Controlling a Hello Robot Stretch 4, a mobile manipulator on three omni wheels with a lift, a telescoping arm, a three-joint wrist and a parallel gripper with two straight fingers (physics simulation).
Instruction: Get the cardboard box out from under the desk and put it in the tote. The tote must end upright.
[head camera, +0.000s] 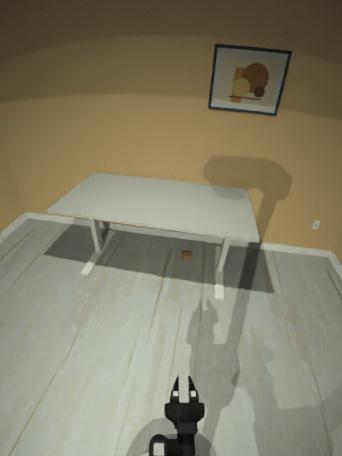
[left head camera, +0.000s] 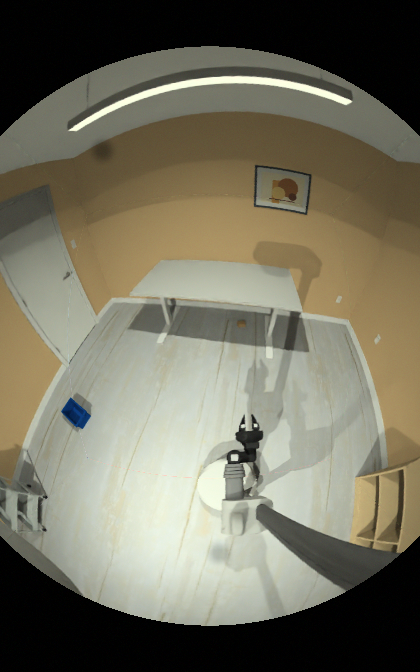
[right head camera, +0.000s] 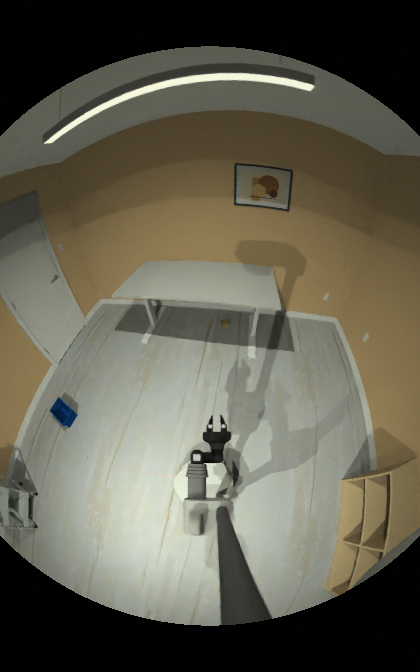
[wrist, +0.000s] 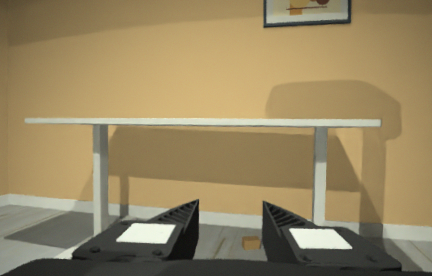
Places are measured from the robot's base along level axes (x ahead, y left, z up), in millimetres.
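Where they show: gripper, fingertip midpoint: (head camera: 183, 376) (left head camera: 247, 414) (wrist: 230, 219).
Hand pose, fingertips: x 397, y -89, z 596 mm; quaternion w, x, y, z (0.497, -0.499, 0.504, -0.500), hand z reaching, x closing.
Note:
Each offset is from my fingertips to the top centre of the thing.
A small brown cardboard box {1325 mm ahead, 144 mm right, 572 mm down} (head camera: 186, 255) (left head camera: 241, 324) (right head camera: 225, 323) (wrist: 251, 243) lies on the floor under the white desk (head camera: 160, 202) (left head camera: 220, 282) (right head camera: 200, 282) (wrist: 200, 122), nearer its right leg than its left. The blue tote {33 mm ahead, 1581 mm left, 503 mm down} (left head camera: 76, 413) (right head camera: 63, 412) stands upright on the floor at the left, with its open top showing. My gripper (head camera: 183, 378) (left head camera: 248, 416) (right head camera: 216, 417) (wrist: 230, 219) is open and empty. It points toward the desk, well short of it. In the wrist view the box shows beyond the fingers, close to the right fingertip.
The desk stands near the back wall on two legs with long feet (head camera: 219, 291) (head camera: 92, 263). A wooden shelf unit (left head camera: 366, 480) (right head camera: 353, 483) stands at the right. A grey cart (left head camera: 37, 500) (right head camera: 31, 500) stands at the left, nearer than the tote. A door (left head camera: 45, 270) (right head camera: 32, 270) is at the far left.

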